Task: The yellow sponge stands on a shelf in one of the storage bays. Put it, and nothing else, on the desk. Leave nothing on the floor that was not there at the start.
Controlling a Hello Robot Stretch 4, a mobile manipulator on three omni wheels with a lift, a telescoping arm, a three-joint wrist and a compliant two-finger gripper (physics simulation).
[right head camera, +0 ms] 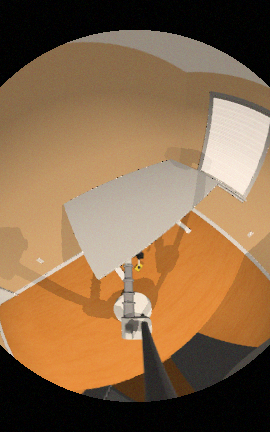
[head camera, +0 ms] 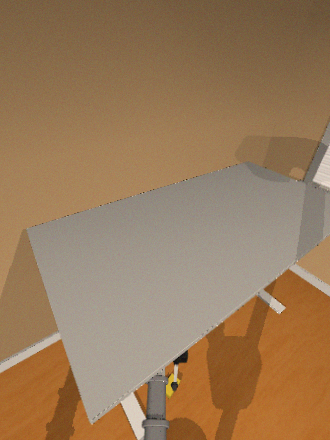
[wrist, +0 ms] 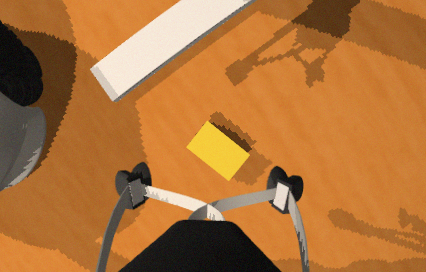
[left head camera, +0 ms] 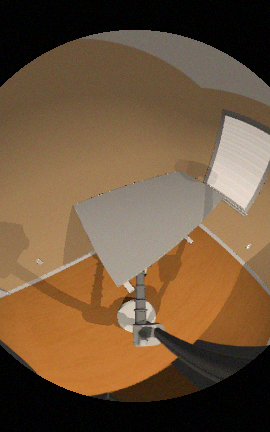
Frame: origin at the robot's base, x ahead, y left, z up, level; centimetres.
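Where they show: gripper, between the fingertips: (wrist: pixel 209 180) (left head camera: pixel 144 269).
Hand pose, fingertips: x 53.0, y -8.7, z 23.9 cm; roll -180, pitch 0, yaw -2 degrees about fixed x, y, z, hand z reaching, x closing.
Note:
After its pixels a point has its place.
The yellow sponge (wrist: pixel 218 151) {x 54.2, y -8.3, z 1.8 cm} (head camera: pixel 170 392) {x 50.3, y -7.9, z 1.8 cm} (right head camera: pixel 136 268) {x 51.6, y -5.8, z 1.8 cm} lies flat on the orange floor, close to the desk's front edge in the head view. My gripper (wrist: pixel 209 180) {x 53.0, y -8.7, z 23.9 cm} is open and empty. In the wrist view its two dark fingertips stand apart, below and to either side of the sponge, with a gap to it. In the head and right head views a dark fingertip covers part of the sponge. The grey desk (head camera: pixel 150 270) {x 61.4, y 3.7, z 92.3 cm} (left head camera: pixel 145 225) {x 61.0, y -2.6, z 92.3 cm} (right head camera: pixel 135 210) {x 67.8, y -7.9, z 92.3 cm} stands against the tan wall. The sponge does not show in the left head view.
A white desk foot (wrist: pixel 160 47) (head camera: pixel 132 410) lies near the sponge, and a second foot (head camera: pixel 272 301) (right head camera: pixel 184 227) stands farther right. My telescoping arm (head camera: pixel 156 400) {x 31.1, y 0.0, z 65.3 cm} (left head camera: pixel 140 295) {x 18.7, y -0.2, z 65.6 cm} (right head camera: pixel 128 285) {x 21.0, y -0.5, z 65.6 cm} reaches to the desk's front edge. A window (left head camera: pixel 240 155) {x 132.8, y -135.0, z 149.2 cm} (right head camera: pixel 232 145) {x 132.4, y -135.2, z 138.6 cm} is at the right.

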